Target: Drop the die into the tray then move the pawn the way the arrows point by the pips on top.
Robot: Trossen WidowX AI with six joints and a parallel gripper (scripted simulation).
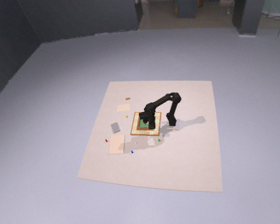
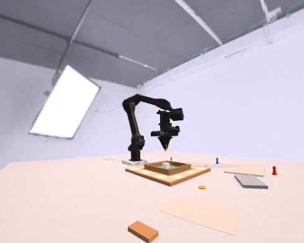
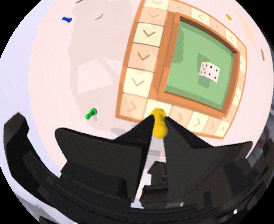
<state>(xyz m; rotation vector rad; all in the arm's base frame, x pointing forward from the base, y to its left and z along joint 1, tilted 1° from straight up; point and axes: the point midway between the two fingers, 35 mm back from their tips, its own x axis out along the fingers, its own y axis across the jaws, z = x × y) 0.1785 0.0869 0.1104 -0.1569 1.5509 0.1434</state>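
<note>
My gripper tip is now 8 cm short of the white die, 7 cm to the left of it and 7 cm above it. From my gripper tip the other things lie so: yellow pawn (1 cm above); then blue pawn (27 cm to the left, 16 cm ahead, 8 cm below); then green pawn (11 cm to the left, 8 cm below, 7 cm behind).
</note>
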